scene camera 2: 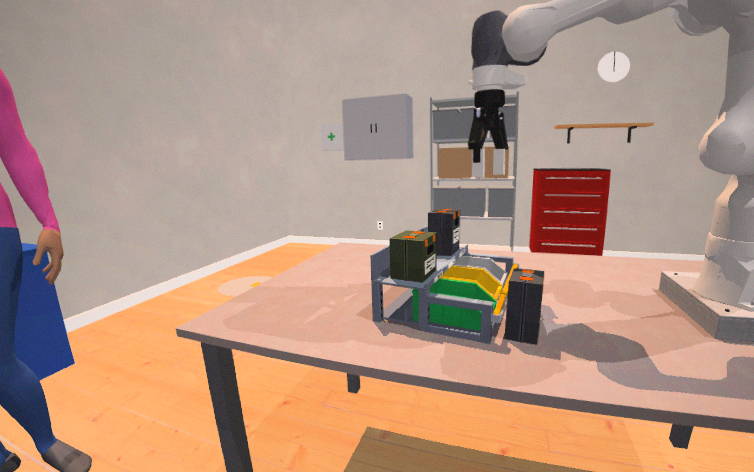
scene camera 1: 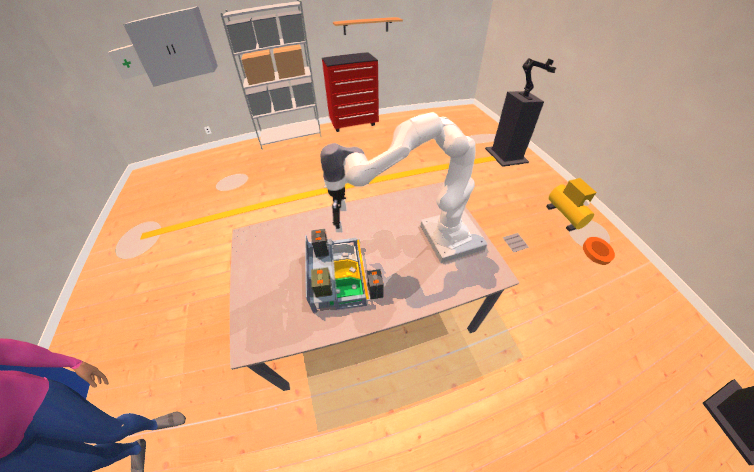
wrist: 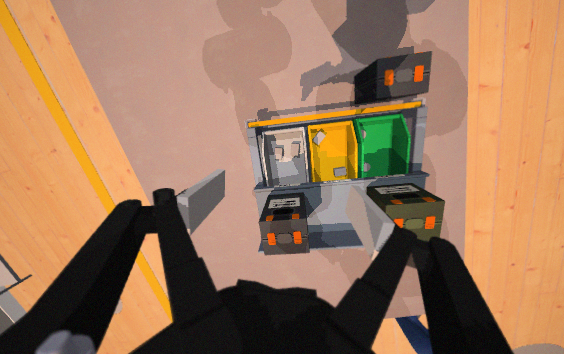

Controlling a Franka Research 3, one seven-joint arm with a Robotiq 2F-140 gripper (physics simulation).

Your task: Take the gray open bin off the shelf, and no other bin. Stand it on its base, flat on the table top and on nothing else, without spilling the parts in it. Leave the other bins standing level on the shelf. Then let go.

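Observation:
The gray open bin (scene camera 1: 345, 252) (scene camera 2: 479, 263) (wrist: 295, 172) sits in the shelf (scene camera 2: 424, 308) (wrist: 419, 145), in the end slot away from scene camera 2, with small parts inside. The yellow bin (scene camera 1: 346, 269) (scene camera 2: 472, 273) (wrist: 331, 155) is beside it in the middle. The green bin (scene camera 1: 349, 291) (scene camera 2: 456, 317) (wrist: 385, 150) is at the other end. A yellow bar runs along the shelf's front. My gripper (scene camera 1: 340, 217) (scene camera 2: 488, 161) (wrist: 286, 190) is open and empty, pointing down, well above the shelf and off toward its gray-bin end. The gray bin's lower part is hidden.
A black case (scene camera 1: 319, 243) (scene camera 2: 444, 230) (wrist: 284, 230) and an olive case (scene camera 1: 321, 282) (scene camera 2: 408, 258) (wrist: 412, 212) stand on the shelf's rear deck. Another black case (scene camera 1: 376, 284) (scene camera 2: 524, 306) (wrist: 395, 77) stands on the table (scene camera 1: 261, 333) before the green bin's end. A person is beyond the table.

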